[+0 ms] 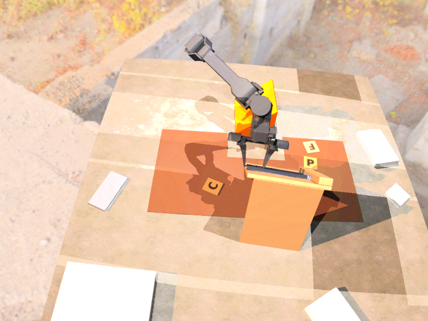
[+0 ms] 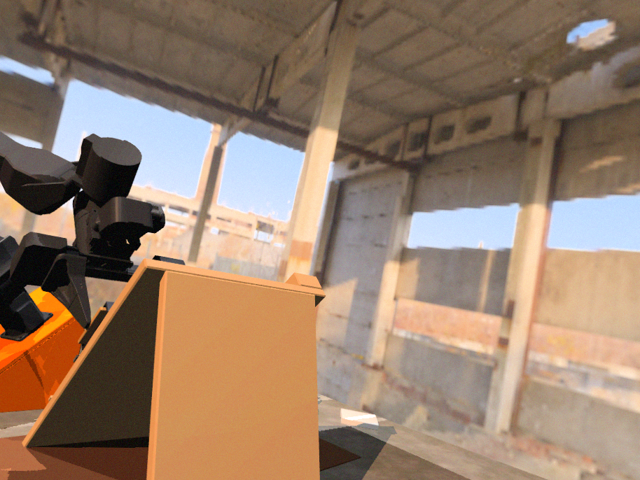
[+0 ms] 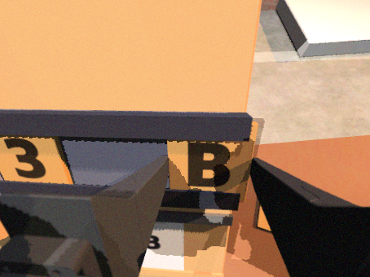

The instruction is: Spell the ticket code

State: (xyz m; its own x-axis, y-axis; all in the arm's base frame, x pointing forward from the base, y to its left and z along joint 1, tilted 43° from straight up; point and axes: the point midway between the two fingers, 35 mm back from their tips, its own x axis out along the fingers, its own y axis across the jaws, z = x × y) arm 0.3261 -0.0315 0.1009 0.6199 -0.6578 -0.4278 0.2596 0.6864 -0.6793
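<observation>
The white ticket is 4 cm behind my gripper tip, 7 cm to the left of it and 7 cm below it. From my gripper tip the other things lie so: orange mat 14 cm behind, 7 cm to the left, 18 cm below; then grey slab 7 cm behind, 49 cm to the right, 18 cm below.
</observation>
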